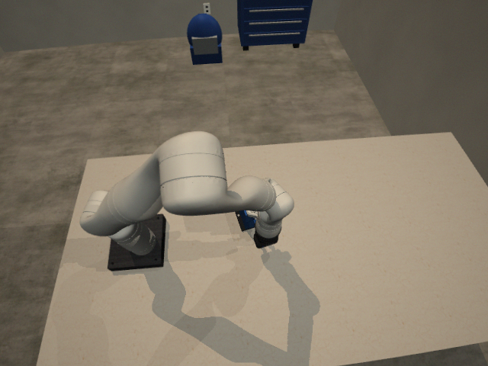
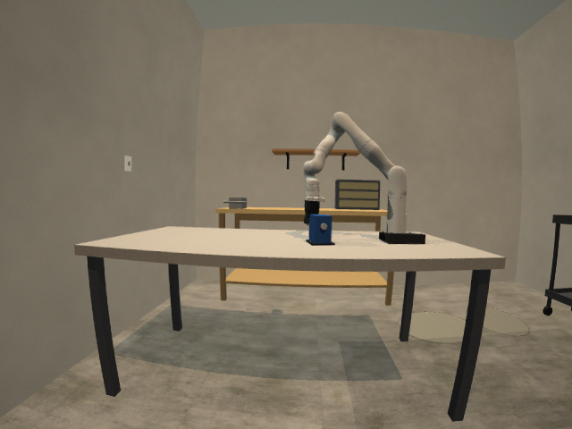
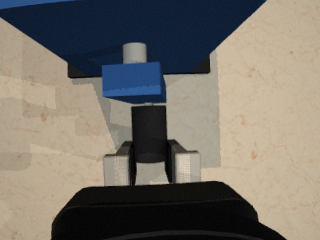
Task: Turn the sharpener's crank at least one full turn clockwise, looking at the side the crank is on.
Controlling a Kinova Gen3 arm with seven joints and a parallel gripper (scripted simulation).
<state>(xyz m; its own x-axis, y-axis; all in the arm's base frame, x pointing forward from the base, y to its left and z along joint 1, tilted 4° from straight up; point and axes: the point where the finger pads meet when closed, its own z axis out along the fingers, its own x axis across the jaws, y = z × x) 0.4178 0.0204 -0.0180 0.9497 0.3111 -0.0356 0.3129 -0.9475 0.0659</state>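
The black handle lies 20 mm to the left of my hand and 10 mm behind it.
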